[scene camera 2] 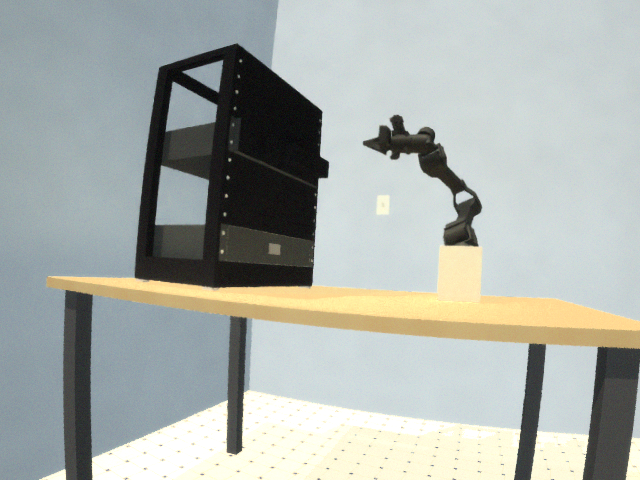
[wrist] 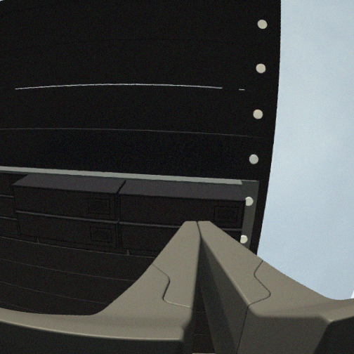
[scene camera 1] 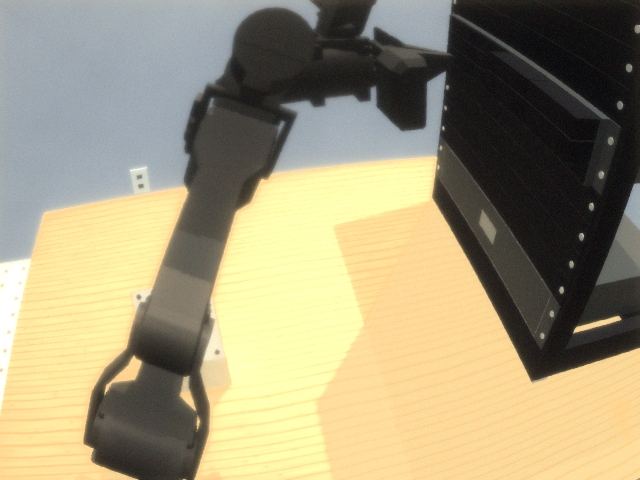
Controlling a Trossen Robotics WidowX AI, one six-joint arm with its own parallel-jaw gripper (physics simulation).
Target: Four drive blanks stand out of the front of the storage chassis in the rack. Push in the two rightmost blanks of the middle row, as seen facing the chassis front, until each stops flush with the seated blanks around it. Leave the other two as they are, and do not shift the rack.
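Frame: origin at the arm's base, x back, y right, z up, level; centimetres.
Where they show: gripper, fingertip midpoint: (scene camera 2: 363, 143) (scene camera 1: 453, 59); arm's base, origin of the base link: (scene camera 2: 461, 264).
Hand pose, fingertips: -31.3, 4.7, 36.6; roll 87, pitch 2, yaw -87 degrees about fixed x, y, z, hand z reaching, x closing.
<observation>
Things, the pixels of their top centre, and the offset from my fingertips, as dx, dy, dz. "spot": a spot on its surface instead. Level surfaces: height alone.
- protruding group, surface spot: (scene camera 1: 547, 87) spot: -15.3, -3.6, -4.0
- wooden table, its level: dz -46.3
- grey unit, surface spot: (scene camera 1: 465, 191) (scene camera 2: 254, 244) spot: -19.4, -27.0, -34.4
In the wrist view, the storage chassis (scene camera 1: 602, 155) (scene camera 2: 236, 135) (wrist: 254, 215) shows four blanks standing out at its right end, two above two. The upper blanks (wrist: 60, 200) (wrist: 170, 206) lie directly above the two rightmost middle-row blanks (wrist: 60, 229) (wrist: 150, 235). The lower right one is partly hidden by the fingers. The protruding group (scene camera 1: 547, 87) (scene camera 2: 323, 167) also shows in both scene views. My gripper (scene camera 1: 450, 57) (scene camera 2: 363, 142) (wrist: 196, 232) is shut and empty, apart from the chassis front; in the wrist view its tips overlap the lower right blank.
The black rack (scene camera 1: 594, 227) (scene camera 2: 209, 232) (wrist: 272, 75) stands on the wooden table (scene camera 1: 279, 310) (scene camera 2: 361, 310). Dark panels fill its front above and below the chassis. A grey unit (scene camera 1: 465, 191) (scene camera 2: 248, 242) sits low in it. The arm's pale pedestal (scene camera 2: 460, 273) stands facing the rack.
</observation>
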